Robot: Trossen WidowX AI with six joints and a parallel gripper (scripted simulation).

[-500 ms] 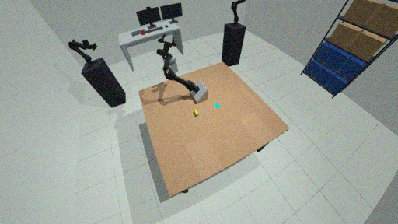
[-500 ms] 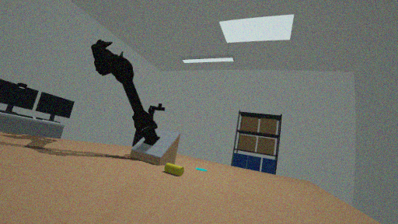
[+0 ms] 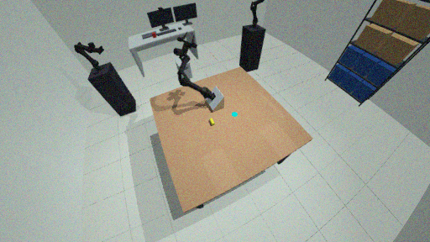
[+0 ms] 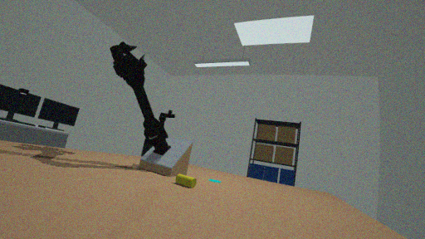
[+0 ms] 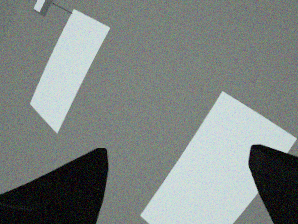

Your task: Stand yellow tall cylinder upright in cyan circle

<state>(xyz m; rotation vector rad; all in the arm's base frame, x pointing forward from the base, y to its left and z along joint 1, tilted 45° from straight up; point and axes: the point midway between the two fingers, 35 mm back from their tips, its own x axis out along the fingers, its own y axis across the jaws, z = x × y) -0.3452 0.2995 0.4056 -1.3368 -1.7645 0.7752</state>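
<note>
The yellow tall cylinder is 560 mm ahead of my gripper tip, 50 mm to the right of it and 630 mm below it. Round my gripper tip: cyan circle: 550 mm ahead, 200 mm to the left, 650 mm below.
</note>
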